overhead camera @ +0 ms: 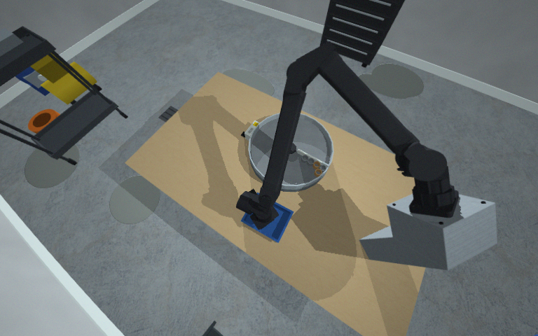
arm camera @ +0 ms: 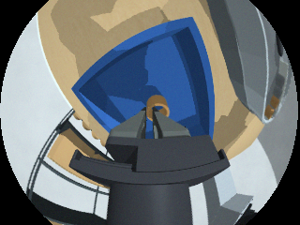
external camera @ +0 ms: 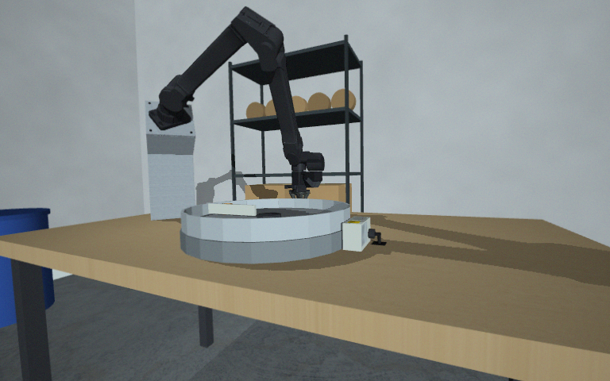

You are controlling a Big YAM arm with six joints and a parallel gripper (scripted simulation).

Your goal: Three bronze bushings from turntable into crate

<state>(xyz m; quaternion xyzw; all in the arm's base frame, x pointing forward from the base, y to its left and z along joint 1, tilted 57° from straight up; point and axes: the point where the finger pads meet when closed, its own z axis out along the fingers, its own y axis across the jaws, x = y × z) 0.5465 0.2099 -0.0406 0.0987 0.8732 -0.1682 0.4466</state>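
Now: hand 10 mm past the blue crate, 10 mm to the left of it and 10 mm above it. From my hand the other things lie so: grey turntable (40 mm ahead, 370 mm to the right, 20 mm above).
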